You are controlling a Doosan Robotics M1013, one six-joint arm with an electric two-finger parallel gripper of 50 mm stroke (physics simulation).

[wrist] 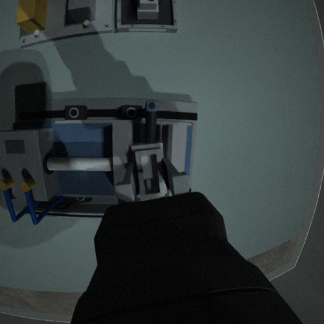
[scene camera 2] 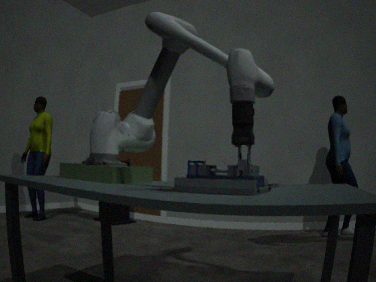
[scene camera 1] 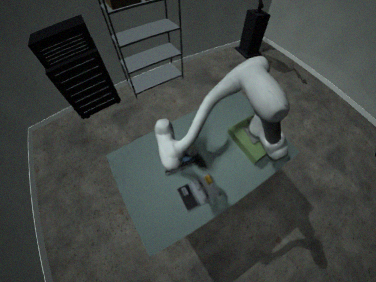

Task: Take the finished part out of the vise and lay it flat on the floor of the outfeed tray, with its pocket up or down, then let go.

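Seen in the pictures: gripper, between the fingertips: point(scene camera 2: 244, 163); arm's base, origin of its link: point(scene camera 2: 103, 165) point(scene camera 1: 256, 132).
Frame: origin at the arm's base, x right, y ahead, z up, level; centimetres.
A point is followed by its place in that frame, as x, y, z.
The finished part point(wrist: 149, 172) is a small grey block with a dark slot-like pocket facing up. It sits between the fingers at the jaws of the vise point(scene camera 1: 186, 160) @[0.0, 64.4, -1.6] point(scene camera 2: 217, 185) @[15.2, 69.7, -4.7] point(wrist: 82, 182). My gripper point(scene camera 2: 244, 161) @[5.2, 74.9, 2.5] point(wrist: 149, 169) points down and is shut on the part, one finger on each side; in scene camera 1 the arm hides it. I cannot tell whether the part is clear of the jaws. The outfeed tray point(scene camera 1: 191, 203) @[-30.8, 73.0, -7.0] point(wrist: 147, 28) appears to be the dark, low-walled tray, with a light grey block inside.
A grey plate point(wrist: 95, 26) with a grey block point(wrist: 80, 11) and a yellow block point(scene camera 1: 208, 179) @[-19.9, 54.8, -3.3] point(wrist: 32, 15) lies beside the dark tray. Blue hoses point(wrist: 31, 207) stand at the vise's cylinder end. The arm's green base point(scene camera 1: 245, 142) @[-4.7, 14.1, 0.0] point(scene camera 2: 92, 172) @[15.2, 8.2, -3.4] stands on the same table.
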